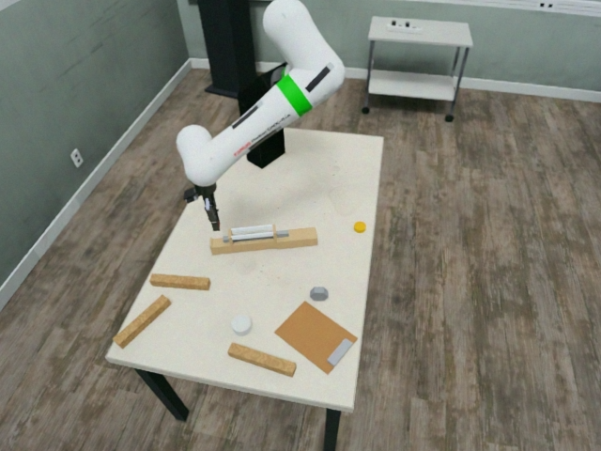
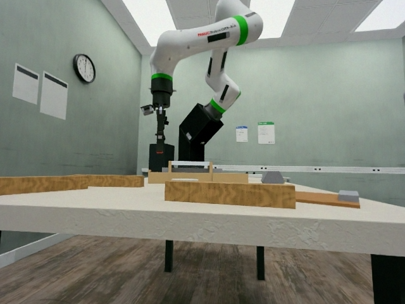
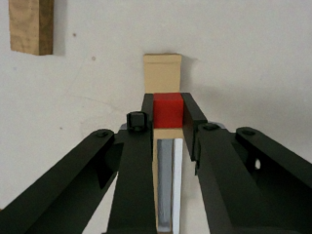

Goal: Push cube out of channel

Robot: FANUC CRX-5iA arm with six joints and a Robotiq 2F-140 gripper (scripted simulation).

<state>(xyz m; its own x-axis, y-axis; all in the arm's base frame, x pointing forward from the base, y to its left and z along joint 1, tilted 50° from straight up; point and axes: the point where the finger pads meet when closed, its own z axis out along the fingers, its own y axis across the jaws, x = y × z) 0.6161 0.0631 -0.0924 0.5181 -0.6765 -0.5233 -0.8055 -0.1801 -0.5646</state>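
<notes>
Right now my hand is 2 cm above the red cube. Round my hand: channel: 7 cm behind, 11 cm to the left, 11 cm below; then white disc: 27 cm ahead, 26 cm to the left, 15 cm below; then flat grey stick: 12 cm behind, 18 cm to the left, 11 cm below.
</notes>
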